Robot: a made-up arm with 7 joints.
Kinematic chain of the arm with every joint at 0, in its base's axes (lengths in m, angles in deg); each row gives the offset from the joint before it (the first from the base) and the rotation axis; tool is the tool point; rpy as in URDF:
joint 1: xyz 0 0 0 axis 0.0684 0.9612 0.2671
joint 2: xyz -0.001 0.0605 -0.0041 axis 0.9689 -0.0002 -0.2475
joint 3: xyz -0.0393 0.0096 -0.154 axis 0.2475 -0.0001 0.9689
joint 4: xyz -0.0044 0 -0.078 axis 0.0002 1 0
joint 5: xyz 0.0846 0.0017 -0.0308 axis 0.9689 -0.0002 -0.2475
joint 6: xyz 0.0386 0 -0.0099 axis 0.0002 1 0
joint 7: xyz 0.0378 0 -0.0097 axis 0.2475 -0.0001 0.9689
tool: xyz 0 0 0 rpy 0 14.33 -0.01
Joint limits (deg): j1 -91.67..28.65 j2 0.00..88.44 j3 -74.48..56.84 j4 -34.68..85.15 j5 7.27..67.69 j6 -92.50..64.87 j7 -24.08..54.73
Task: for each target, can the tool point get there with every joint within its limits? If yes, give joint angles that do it. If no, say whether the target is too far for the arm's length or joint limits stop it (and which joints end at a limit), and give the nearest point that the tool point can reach.
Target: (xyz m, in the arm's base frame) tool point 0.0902 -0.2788 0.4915
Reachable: no: too far | nearest point 0.2028 -0.0831 0.1035 | short by 0.449 m
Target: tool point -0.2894 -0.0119 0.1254
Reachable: no: joint limits stop it (at a limit: joint 1, joint 3, joint 4, joint 6) | nearest point -0.1256 -0.0022 -0.1382 | short by 0.311 m
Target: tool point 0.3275 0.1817 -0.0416
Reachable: yes | joints -59.68 43.59 1.24 27.61 51.01 -53.42 18.65
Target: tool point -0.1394 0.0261 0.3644
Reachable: no: joint limits stop it (at a limit: joint 1, joint 2, joint 4, joint 5) | nearest point 0.0070 0.1852 0.1869 | short by 0.280 m
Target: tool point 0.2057 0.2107 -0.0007
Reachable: yes | joints -31.73 63.22 13.53 -16.34 27.62 -34.71 7.07
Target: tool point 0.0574 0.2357 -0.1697
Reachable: yes | joints 13.33 27.48 36.36 -16.39 47.67 -40.98 2.48
